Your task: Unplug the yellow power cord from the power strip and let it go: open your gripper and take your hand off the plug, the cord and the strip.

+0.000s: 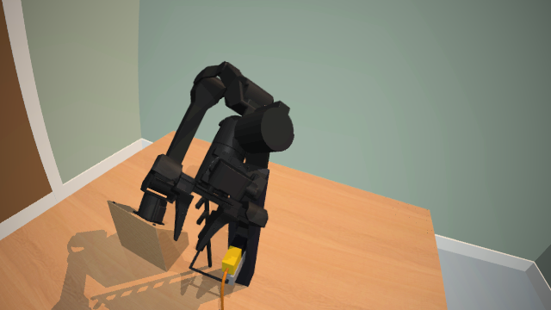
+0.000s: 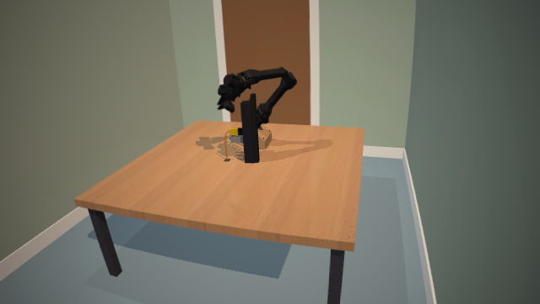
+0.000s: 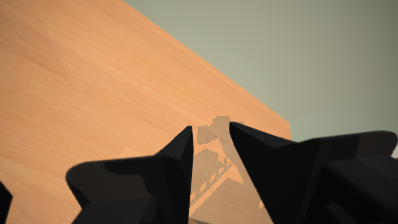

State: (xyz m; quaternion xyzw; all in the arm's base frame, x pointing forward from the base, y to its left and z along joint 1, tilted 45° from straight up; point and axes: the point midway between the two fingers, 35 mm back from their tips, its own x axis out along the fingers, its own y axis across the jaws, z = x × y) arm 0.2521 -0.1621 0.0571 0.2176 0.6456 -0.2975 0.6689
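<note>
Now: gripper tip 10 mm short of the yellow plug, 120 mm to the right of it and 120 mm above it.
</note>
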